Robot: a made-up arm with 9 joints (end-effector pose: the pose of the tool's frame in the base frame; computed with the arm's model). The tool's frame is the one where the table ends.
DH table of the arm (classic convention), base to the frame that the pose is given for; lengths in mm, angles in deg. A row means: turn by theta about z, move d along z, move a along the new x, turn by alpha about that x. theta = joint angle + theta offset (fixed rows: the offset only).
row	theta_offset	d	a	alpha
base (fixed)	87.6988	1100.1	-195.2	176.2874
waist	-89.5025	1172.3	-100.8	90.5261
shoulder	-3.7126	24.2	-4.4	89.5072
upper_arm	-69.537	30.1	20	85.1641
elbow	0	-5.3	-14.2	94.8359
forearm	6.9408	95	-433.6	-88.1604
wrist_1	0	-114.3	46.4	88.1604
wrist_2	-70.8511	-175	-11	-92.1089
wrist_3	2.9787	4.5	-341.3	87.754
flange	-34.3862	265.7	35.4	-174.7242
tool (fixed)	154.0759	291.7	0	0
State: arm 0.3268 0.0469 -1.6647 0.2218 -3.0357 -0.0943 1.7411 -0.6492 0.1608
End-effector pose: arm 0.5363 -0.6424 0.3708 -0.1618 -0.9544 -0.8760
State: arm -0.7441 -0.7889 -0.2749 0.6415 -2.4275 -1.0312 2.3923 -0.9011 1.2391
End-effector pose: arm 0.5011 -0.1353 -0.2039 0.7940 0.2787 -1.7580
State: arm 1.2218 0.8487 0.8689 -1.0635 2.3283 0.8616 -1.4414 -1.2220 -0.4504
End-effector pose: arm -0.0903 -0.1103 -0.7808 1.9510 1.5138 -0.3661
Working (the frame after each row of the table, in the pose's form):
after base (fixed): -0.0078 -0.1950 1.1001 2.2313 2.1435 0.0695
after waist: 0.0977 -0.2944 -0.0676 -1.1031 -1.4634 1.4117
after shoulder: 0.0754 -0.3045 -0.0656 -0.7850 0.4968 1.7386
after upper_arm: 0.0709 -0.2695 -0.0580 0.4086 1.1772 0.7944
after elbow: 0.0607 -0.2668 -0.0471 1.2075 0.7547 -1.0330
after forearm: -0.0769 -0.4438 -0.4302 -0.2020 -1.2586 0.1124
after wrist_1: 0.0421 -0.4138 -0.4430 0.5579 -0.1950 1.3582
after wrist_2: 0.0075 -0.3198 -0.5869 -1.0381 1.3056 -0.5394
after wrist_3: -0.0879 -0.0598 -0.7865 -0.4813 -0.4740 -1.1991
after flange: -0.1365 0.0735 -0.5590 1.1901 -2.5701 1.0269

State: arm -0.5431 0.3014 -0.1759 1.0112 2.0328 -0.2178 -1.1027 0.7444 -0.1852
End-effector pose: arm -0.1072 -0.1769 -0.1464 0.9561 1.3719 0.1705
Working (the frame after each row of the table, in the pose's form):
after base (fixed): -0.0078 -0.1950 1.1001 2.2313 2.1435 0.0695
after waist: 0.1566 -0.1503 -0.0641 -0.4204 1.8931 -1.9471
after shoulder: 0.1717 -0.1695 -0.0618 0.3966 0.0530 -2.6164
after upper_arm: 0.1512 -0.1572 -0.0347 0.5486 1.3398 1.8652
after elbow: 0.1561 -0.1643 -0.0472 -0.7385 -2.2035 -0.7698
after forearm: -0.2744 -0.2721 -0.0376 2.4447 0.5798 -0.0235
after wrist_1: -0.2512 -0.1810 0.0422 -2.1645 -0.5037 0.6371
after wrist_2: -0.1403 -0.2848 0.1297 -1.0998 -1.1566 -2.3212
after wrist_3: -0.1230 -0.1419 -0.1798 -0.1061 -1.4260 -0.7600
after flange: -0.3625 -0.0388 -0.1177 -1.3734 1.5166 -1.7482

